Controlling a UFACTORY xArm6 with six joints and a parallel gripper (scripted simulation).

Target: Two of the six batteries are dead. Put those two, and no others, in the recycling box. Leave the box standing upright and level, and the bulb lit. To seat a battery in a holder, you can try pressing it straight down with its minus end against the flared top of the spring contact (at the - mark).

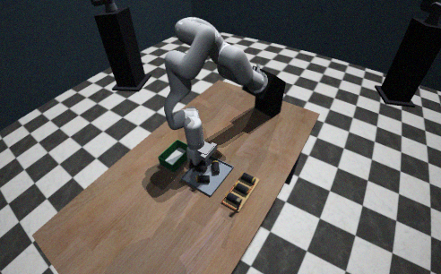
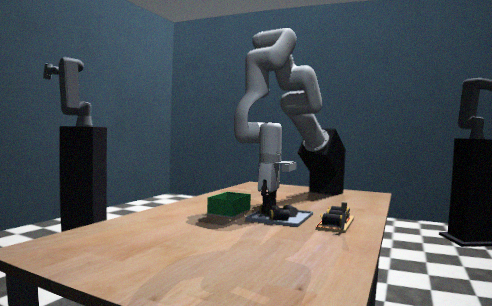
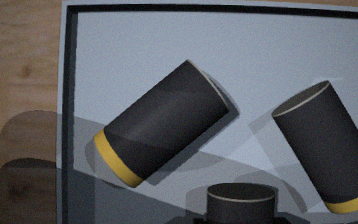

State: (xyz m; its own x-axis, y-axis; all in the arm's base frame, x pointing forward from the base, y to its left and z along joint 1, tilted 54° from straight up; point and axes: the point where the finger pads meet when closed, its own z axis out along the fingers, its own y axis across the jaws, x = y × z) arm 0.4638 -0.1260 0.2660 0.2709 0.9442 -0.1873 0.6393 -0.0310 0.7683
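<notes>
My hand is 40 mm to the right of the grey tray, 30 mm above it and 20 mm short of it. The rest, counted from my hand: green recycling box: 140 mm to the right, 50 mm behind, 20 mm below.
</notes>
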